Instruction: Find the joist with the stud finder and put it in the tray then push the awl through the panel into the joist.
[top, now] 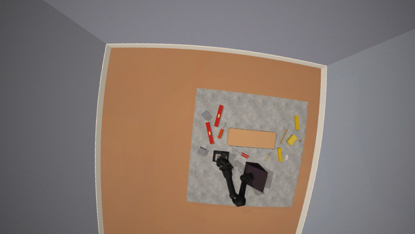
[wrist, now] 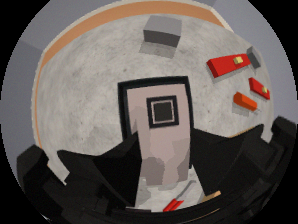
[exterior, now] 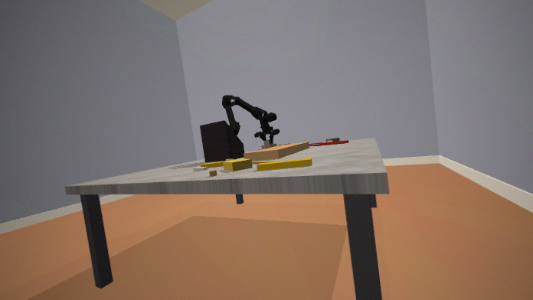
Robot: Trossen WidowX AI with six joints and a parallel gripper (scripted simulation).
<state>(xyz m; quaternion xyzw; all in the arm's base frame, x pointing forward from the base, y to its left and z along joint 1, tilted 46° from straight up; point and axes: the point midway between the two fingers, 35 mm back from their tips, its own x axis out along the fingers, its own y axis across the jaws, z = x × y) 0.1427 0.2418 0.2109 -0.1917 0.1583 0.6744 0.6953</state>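
Now: gripper tip 4 cm above the dark tray and 1 cm to the left of it. From my gripper tip the other things lie so: awl (54 cm to the right, 6 cm ahead, 5 cm below); then square indicator window (3 cm above, 2 cm to the left); then stud finder (2 cm above, 1 cm to the left).
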